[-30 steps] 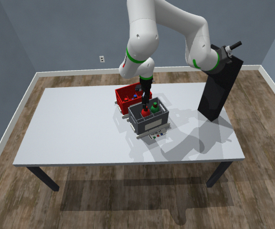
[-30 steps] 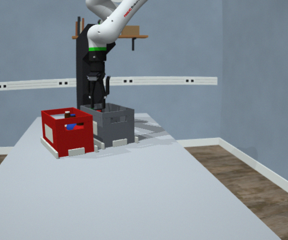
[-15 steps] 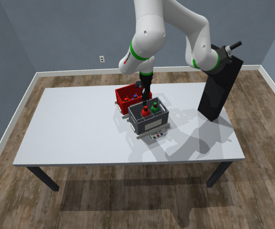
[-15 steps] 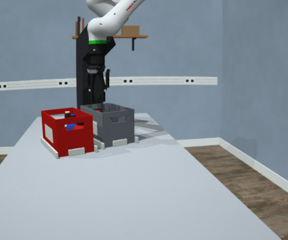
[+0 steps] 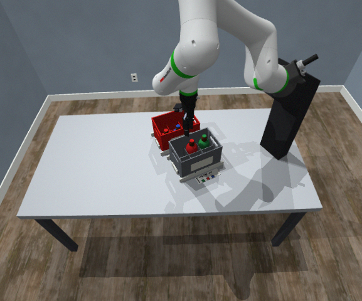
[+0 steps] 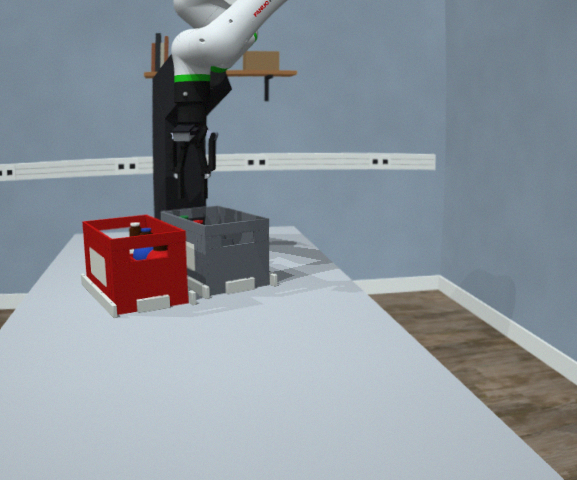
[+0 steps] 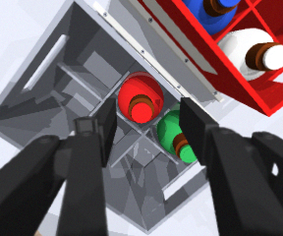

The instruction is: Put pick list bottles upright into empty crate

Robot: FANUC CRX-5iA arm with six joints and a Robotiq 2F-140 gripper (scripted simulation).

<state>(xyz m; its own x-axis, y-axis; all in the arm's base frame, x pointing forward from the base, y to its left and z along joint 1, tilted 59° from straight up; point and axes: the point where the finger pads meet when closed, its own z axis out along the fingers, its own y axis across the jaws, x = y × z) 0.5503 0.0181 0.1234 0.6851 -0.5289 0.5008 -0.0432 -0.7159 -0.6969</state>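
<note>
Now: hand 100 mm short of the blue-label bottle, 90 mm to the left of it and 170 mm above it. The rest, counted from my hand: red bottle: 20 mm behind, 10 mm to the left, 170 mm below; grey crate: 50 mm behind, 40 mm to the left, 170 mm below; green-label bottle: 90 mm behind, 60 mm to the right, 170 mm below.
</note>
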